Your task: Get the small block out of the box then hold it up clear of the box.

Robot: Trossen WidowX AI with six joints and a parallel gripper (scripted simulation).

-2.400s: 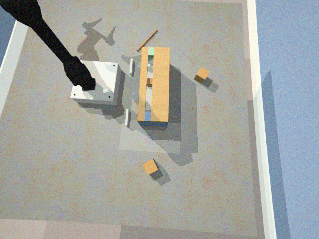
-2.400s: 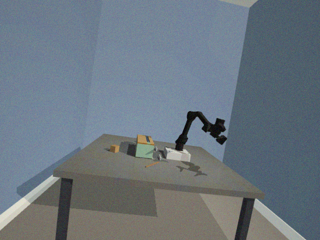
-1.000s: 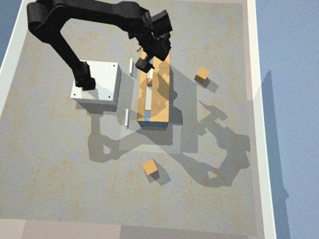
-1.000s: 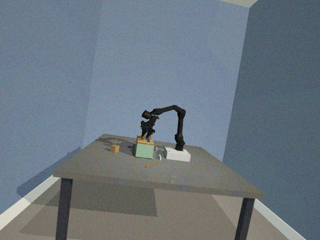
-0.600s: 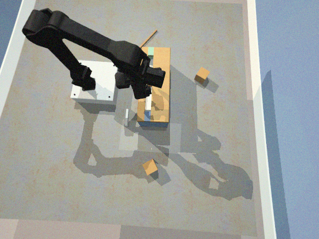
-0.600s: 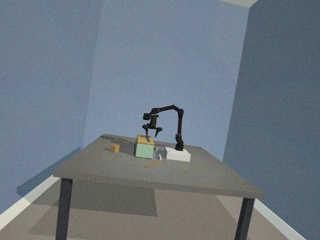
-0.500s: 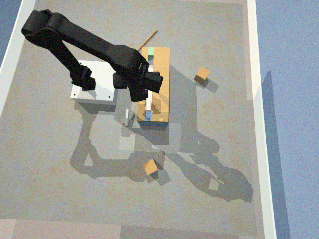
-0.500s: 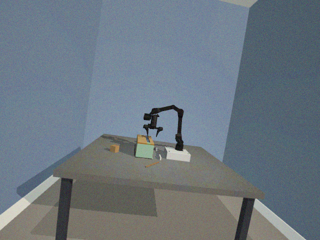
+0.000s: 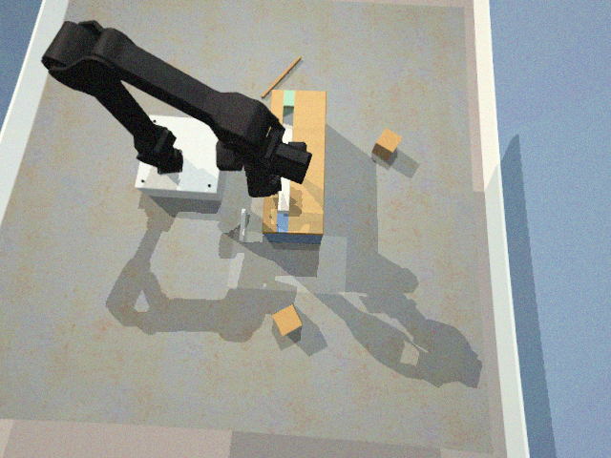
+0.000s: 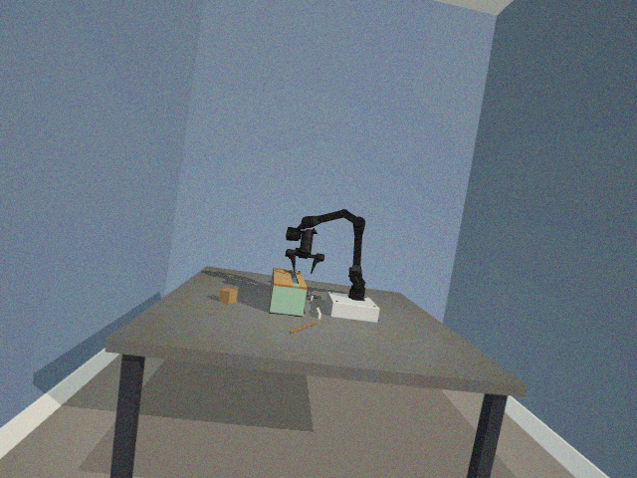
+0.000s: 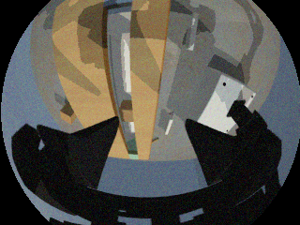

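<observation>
Right now my gripper tip is 3 cm short of the box, 2 cm to the right of it and 9 cm above it. From my gripper tip the other things lie so: thin stick (6 cm ahead, 36 cm to the left, 15 cm below); then block (5 cm ahead, 4 cm to the left, 6 cm below).
</observation>
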